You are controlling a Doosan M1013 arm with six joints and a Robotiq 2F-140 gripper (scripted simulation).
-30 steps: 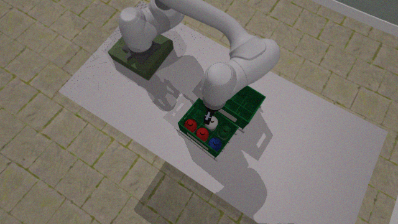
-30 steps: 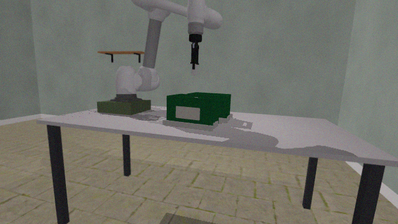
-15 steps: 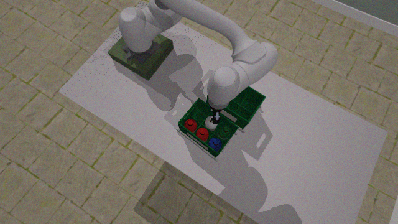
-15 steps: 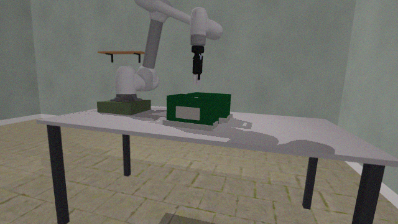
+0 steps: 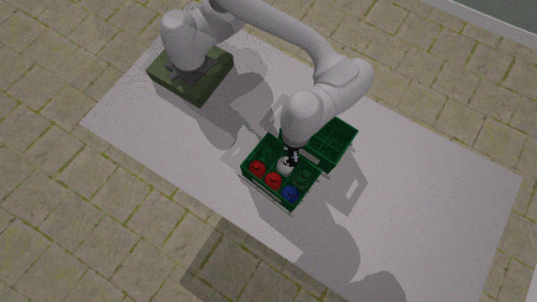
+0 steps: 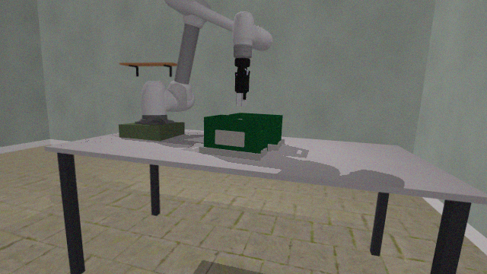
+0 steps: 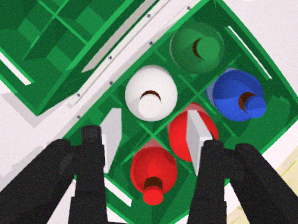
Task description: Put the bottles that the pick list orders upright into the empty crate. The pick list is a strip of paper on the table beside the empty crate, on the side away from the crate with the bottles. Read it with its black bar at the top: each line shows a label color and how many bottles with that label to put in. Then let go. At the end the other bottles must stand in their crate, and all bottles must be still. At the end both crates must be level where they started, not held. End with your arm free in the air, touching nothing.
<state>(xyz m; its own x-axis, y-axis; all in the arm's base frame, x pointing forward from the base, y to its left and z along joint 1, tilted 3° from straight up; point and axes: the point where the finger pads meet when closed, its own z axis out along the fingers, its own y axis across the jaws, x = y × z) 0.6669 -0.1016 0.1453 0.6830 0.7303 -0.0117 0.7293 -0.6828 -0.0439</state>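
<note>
My hand is 170 mm above the white-capped bottle. Also, from my hand: green-capped bottle: 90 mm ahead, 10 mm to the left, 170 mm below; pick list: 30 mm ahead, 340 mm to the left, 260 mm below; blue bottle: 90 mm ahead, 80 mm to the right, 170 mm below.
</note>
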